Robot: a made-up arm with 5 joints.
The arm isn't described. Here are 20 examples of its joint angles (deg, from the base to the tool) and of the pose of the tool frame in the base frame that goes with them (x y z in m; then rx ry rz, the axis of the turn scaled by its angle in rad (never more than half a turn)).
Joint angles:
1: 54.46 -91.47 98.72 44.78 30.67
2: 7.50 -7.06 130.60 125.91 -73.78
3: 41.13 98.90 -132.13 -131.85 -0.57
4: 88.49 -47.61 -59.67 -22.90 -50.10
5: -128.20 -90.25 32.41 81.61 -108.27
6: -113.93 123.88 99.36 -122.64 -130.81
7: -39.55 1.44 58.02 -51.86 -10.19
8: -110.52 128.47 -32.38 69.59 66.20
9: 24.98 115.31 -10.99 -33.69 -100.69
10: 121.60 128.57 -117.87 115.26 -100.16
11: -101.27 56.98 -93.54 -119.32 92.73
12: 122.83 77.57 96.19 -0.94 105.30
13: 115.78 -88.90 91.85 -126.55 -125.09
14: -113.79 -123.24 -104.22 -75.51 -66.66
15: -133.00 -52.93 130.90 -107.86 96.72
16: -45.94 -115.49 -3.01 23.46 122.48
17: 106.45 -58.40 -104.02 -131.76 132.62
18: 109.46 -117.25 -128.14 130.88 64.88
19: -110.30 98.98 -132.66 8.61 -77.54
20: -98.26 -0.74 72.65 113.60 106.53
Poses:
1: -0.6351 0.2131 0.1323 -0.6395 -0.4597 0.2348
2: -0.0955 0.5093 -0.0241 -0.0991 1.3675 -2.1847
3: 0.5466 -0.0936 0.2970 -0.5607 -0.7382 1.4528
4: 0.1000 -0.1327 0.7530 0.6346 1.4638 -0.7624
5: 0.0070 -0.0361 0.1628 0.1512 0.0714 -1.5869
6: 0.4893 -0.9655 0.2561 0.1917 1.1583 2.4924
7: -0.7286 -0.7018 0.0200 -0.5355 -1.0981 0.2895
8: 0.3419 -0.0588 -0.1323 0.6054 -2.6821 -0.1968
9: -0.0793 -0.1584 -0.5702 0.7607 -1.3491 1.2732
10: 0.2760 0.3086 0.4077 -1.7397 1.9403 -0.4038
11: -0.0892 -0.0484 -0.0081 0.0474 -0.8468 1.8377
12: 0.5745 0.3742 0.3031 -0.7321 1.4409 0.6524
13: 0.7277 0.8254 -0.1565 0.7036 -2.5705 0.6968
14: -0.3295 0.6176 0.3612 -2.2185 1.1022 -0.2597
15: 0.3402 -0.2054 0.0323 2.5332 -0.0908 -1.0561
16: -0.3350 0.1968 -0.2077 -0.1951 -1.7063 -1.0727
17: -0.2135 0.0770 0.0210 -1.8416 1.1863 -0.4594
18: -0.1219 -0.2834 0.2719 0.3159 1.0727 1.0388
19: -0.4336 -0.1816 -0.4218 -0.2908 -1.6053 -0.4341
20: 0.0405 -0.8237 0.2383 0.4137 1.7676 1.1327
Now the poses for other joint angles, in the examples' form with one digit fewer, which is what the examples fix.
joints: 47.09 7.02 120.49 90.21 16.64
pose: -0.009 0.355 -0.459 0.441 -1.691 0.738
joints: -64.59 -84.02 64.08 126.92 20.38
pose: -0.158 -0.731 -0.013 0.316 0.746 1.833
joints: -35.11 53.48 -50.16 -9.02 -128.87
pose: 0.288 0.056 -0.263 -1.473 0.007 -2.543
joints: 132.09 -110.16 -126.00 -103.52 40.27
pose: -0.084 -0.287 0.137 -1.019 -2.818 -0.387
